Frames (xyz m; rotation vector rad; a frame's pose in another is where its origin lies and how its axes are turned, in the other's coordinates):
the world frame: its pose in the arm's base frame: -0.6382 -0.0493 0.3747 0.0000 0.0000 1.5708
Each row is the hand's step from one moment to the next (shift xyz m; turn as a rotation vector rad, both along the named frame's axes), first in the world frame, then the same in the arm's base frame.
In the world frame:
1: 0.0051 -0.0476 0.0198 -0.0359 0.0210 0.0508
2: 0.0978 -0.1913 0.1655 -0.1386 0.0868 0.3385
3: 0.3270 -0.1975 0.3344 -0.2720 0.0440 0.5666
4: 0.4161 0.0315 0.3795 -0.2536 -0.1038 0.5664
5: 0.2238 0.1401 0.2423 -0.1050 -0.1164 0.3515
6: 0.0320 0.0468 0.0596 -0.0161 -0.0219 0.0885
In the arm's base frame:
1: 0.0476 0.0051 0.0198 -0.0210 -0.0359 0.0508
2: 0.1913 0.0978 0.1655 -0.0868 -0.1386 0.3385
3: 0.1975 0.3270 0.3344 -0.0440 -0.2720 0.5666
4: -0.0315 0.4161 0.3795 0.1038 -0.2536 0.5664
5: -0.1401 0.2238 0.2423 0.1164 -0.1050 0.3515
6: -0.0468 0.0320 0.0596 0.0219 -0.0161 0.0885

